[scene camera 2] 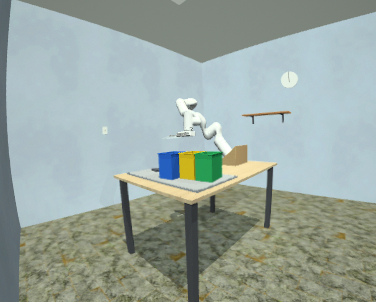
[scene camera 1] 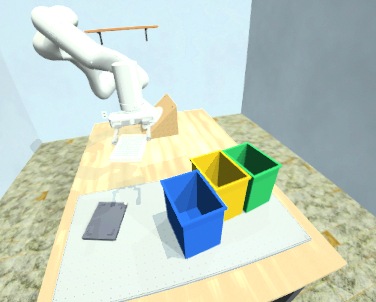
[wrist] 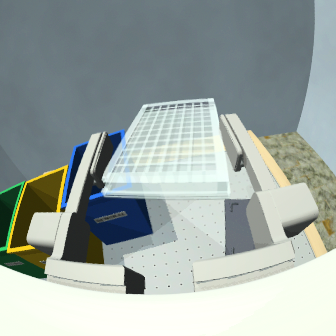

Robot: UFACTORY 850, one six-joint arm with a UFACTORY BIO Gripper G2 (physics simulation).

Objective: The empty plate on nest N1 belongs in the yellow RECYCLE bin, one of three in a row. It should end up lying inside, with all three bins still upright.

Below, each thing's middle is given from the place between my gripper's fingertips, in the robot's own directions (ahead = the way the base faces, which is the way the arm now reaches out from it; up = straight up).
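The gridded plate [scene camera 1: 130, 148] is the nearest to my hand of the things named here, going by their middles: my hand is 1 cm above it, 1 cm short of it and 1 cm to the left of it. I see the yellow bin [scene camera 1: 229, 181] 9 cm ahead of my hand, 25 cm to the left of it and 21 cm below it. Then there is the blue bin [scene camera 1: 196, 213], which is 16 cm ahead of my hand, 12 cm to the left of it and 21 cm below it, while the dark grey nest [scene camera 1: 110, 216] sits 15 cm to the right of my hand, 1 cm behind it and 30 cm below it.
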